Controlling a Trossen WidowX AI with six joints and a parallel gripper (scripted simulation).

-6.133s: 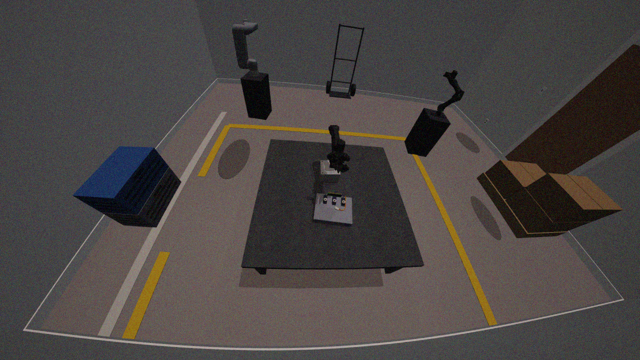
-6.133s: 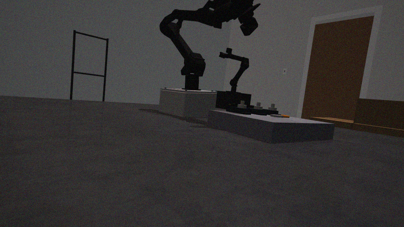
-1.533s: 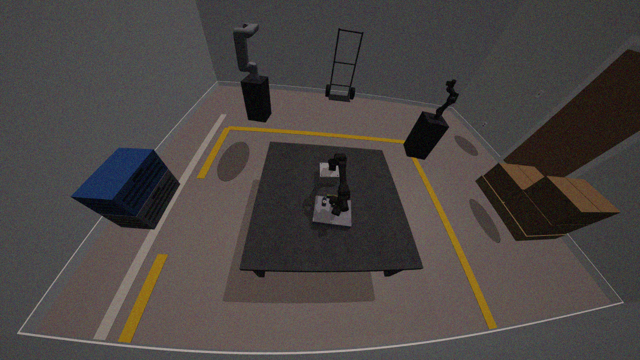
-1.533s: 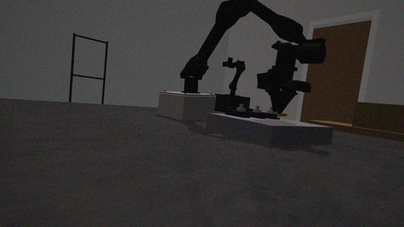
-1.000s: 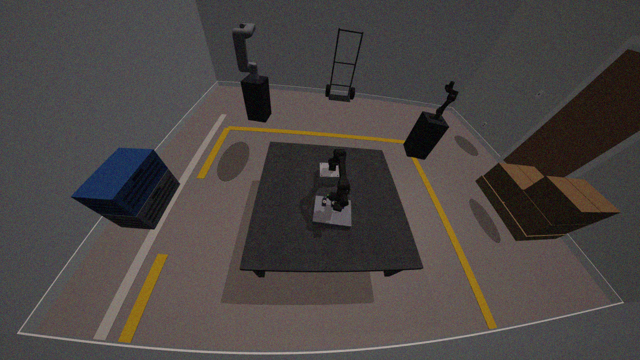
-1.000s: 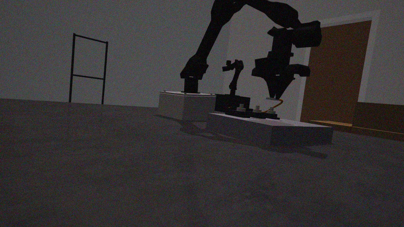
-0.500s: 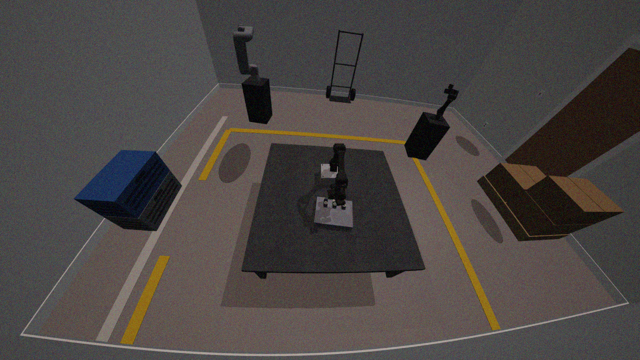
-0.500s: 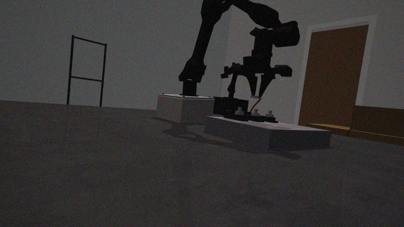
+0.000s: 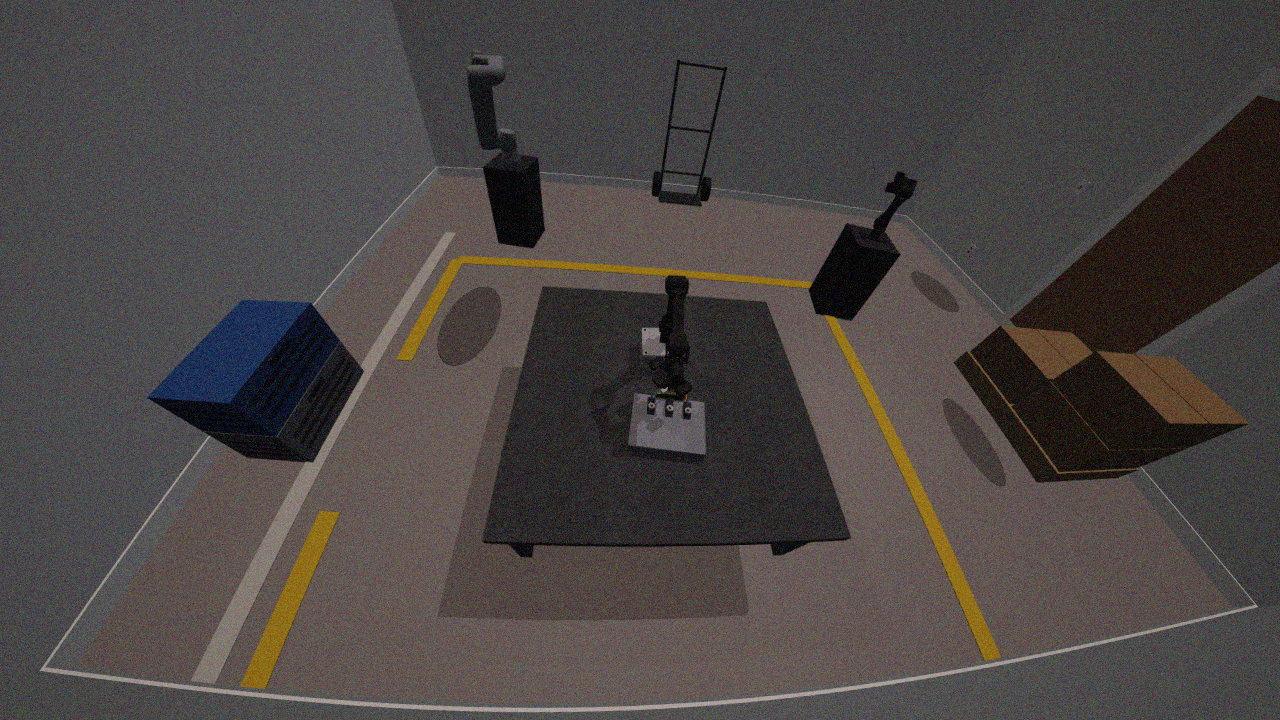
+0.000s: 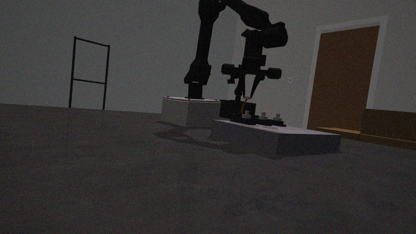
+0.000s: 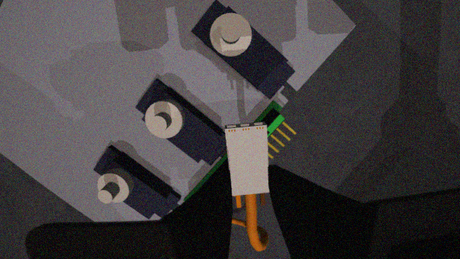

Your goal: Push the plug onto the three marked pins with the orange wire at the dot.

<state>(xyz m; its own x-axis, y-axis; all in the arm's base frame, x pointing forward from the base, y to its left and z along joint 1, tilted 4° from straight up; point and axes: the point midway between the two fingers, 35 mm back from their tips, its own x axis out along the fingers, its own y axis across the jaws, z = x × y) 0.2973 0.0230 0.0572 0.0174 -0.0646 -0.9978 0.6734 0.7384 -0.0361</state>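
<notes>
The green band is 5 cm below my gripper tip, 2 cm to the right of it and 1 cm behind it. The rest, counted from my gripper tip: grey base plate 15 cm ahead, 10 cm below, 3 cm to the left.
</notes>
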